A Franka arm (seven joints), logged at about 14 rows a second.
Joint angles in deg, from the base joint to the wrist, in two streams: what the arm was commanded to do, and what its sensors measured. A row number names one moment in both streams.
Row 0, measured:
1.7 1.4 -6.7 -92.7 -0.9 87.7 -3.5
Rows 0 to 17, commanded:
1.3 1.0 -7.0 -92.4 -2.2 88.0 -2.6
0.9 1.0 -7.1 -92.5 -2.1 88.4 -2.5
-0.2 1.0 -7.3 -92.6 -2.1 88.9 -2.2
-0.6 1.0 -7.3 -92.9 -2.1 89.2 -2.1
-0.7 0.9 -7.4 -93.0 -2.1 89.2 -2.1
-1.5 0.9 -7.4 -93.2 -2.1 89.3 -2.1
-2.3 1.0 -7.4 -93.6 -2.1 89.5 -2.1
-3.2 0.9 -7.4 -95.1 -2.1 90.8 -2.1
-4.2 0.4 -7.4 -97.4 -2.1 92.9 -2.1
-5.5 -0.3 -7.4 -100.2 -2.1 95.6 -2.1
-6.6 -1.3 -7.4 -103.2 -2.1 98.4 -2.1
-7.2 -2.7 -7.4 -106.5 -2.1 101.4 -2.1
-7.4 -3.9 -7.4 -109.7 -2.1 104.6 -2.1
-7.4 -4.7 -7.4 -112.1 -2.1 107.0 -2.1
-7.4 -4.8 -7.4 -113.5 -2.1 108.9 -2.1
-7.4 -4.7 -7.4 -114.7 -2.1 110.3 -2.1
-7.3 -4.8 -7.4 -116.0 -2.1 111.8 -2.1
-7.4 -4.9 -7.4 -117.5 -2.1 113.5 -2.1
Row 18, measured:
-7.4 -2.3 -7.6 -112.7 -1.0 109.7 -3.0
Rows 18 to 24, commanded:
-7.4 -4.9 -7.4 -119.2 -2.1 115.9 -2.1
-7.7 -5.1 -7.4 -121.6 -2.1 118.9 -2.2
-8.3 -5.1 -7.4 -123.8 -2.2 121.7 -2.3
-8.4 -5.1 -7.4 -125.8 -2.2 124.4 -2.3
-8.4 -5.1 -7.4 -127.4 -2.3 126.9 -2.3
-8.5 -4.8 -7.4 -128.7 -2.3 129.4 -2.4
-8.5 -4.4 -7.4 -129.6 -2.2 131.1 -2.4
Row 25, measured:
-8.1 -2.9 -7.7 -126.0 -1.0 127.0 -3.0
